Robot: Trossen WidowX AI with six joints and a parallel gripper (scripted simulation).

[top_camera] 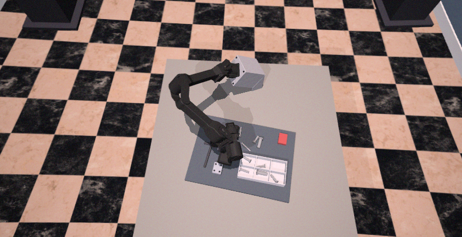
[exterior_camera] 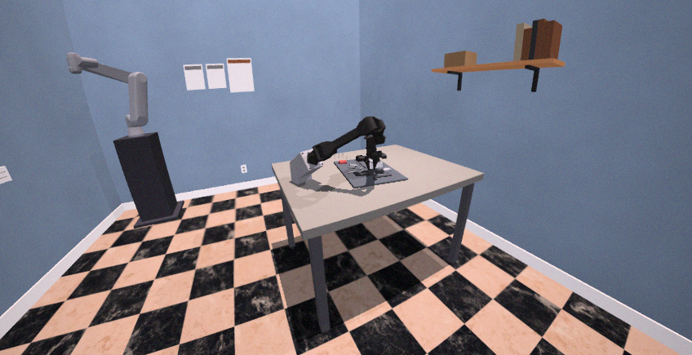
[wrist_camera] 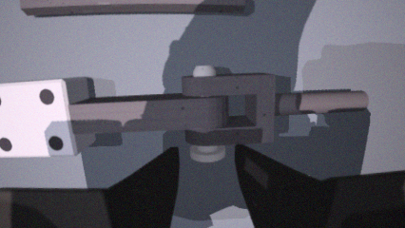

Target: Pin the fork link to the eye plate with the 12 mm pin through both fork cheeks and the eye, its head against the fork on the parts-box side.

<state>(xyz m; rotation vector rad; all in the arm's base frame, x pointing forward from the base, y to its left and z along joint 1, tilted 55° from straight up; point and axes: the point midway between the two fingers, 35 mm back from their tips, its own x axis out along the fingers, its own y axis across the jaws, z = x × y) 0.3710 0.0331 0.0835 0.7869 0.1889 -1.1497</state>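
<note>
Right now my hand is 4 cm above the eye plate, 3 cm to the left of it and 1 cm short of it. Also, from my hand: white base block (8 cm ahead, 5 cm to the right, 3 cm below); then dark fork link (4 cm below, 3 cm behind, 2 cm to the right); then dark mat (7 cm to the left, 6 cm below, 2 cm ahead).
</note>
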